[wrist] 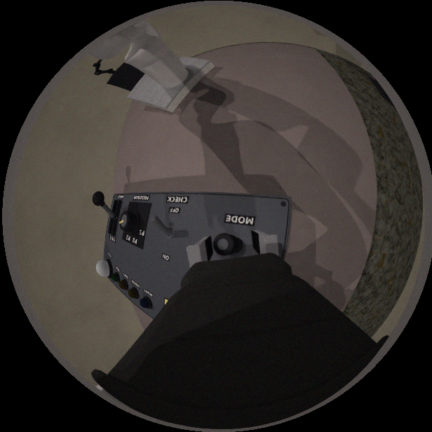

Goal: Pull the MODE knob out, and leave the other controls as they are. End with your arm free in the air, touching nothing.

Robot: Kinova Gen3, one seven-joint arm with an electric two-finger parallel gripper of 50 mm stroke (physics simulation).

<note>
In view: my gripper [231, 241] and a control panel [147, 267].
</note>
